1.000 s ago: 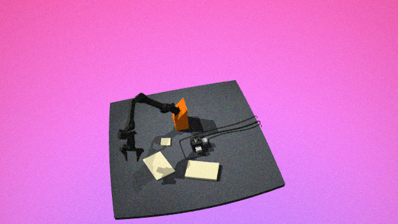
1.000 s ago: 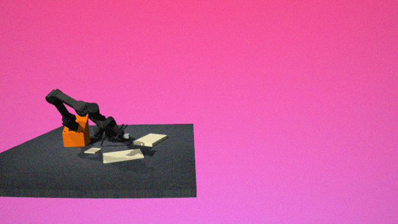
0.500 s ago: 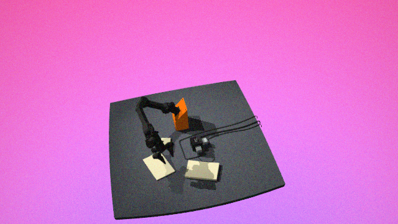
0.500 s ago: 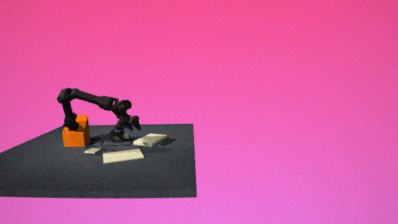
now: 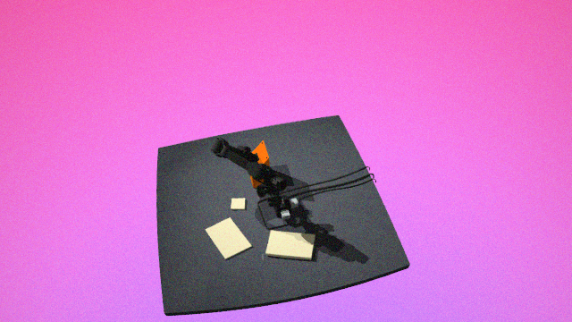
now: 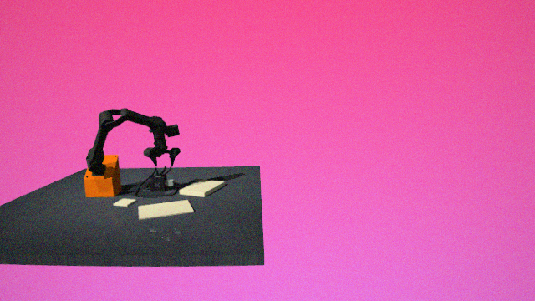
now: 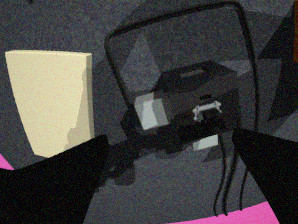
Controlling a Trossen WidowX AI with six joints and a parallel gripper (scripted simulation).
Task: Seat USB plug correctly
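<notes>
Now: gripper tip 70 mm above the pale-rimmed socket, 40 mm past it and 30 mm to the right of it. The rest, counted from my gripper tip: cream tile (200 mm to the right, 150 mm behind, 130 mm below).
</notes>
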